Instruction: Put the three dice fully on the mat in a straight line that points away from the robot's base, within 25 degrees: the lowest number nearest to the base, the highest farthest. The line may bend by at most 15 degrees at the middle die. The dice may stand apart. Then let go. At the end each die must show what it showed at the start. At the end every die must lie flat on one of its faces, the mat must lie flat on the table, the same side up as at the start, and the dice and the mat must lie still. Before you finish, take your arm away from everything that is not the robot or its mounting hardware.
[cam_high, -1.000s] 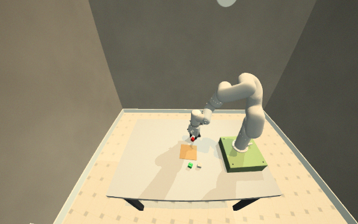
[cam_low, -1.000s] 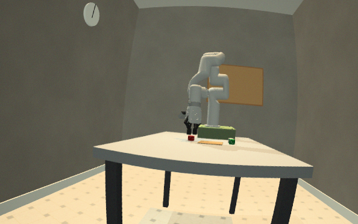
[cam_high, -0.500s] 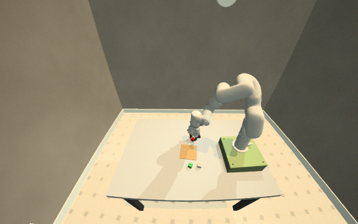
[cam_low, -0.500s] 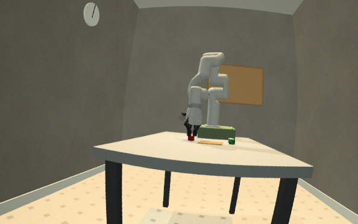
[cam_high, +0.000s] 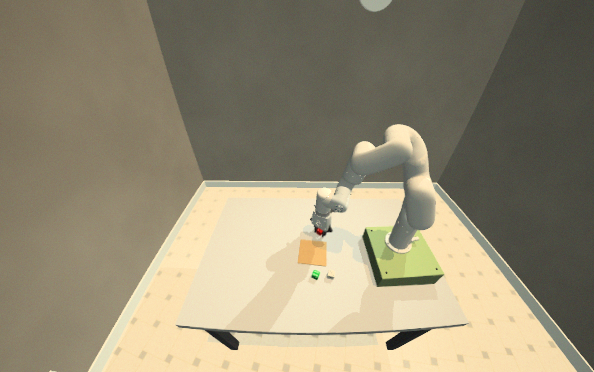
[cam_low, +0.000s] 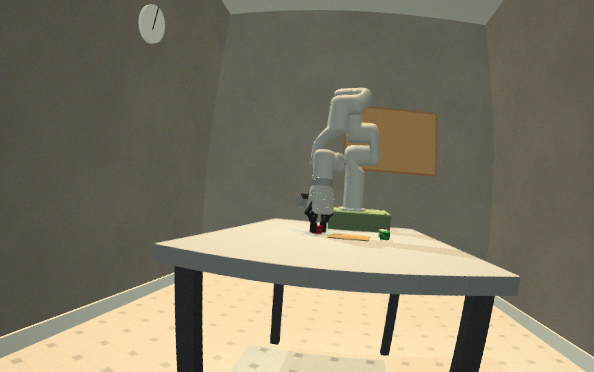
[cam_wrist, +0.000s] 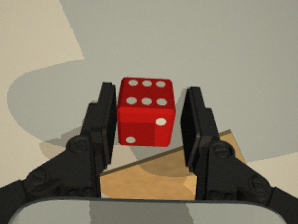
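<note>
The red die is 10 mm below my hand. Round my hand: green die 70 mm ahead, 240 mm to the left, 10 mm below; white die 250 mm to the left, 10 mm below; mat 60 mm ahead, 110 mm to the left, 20 mm below.
</note>
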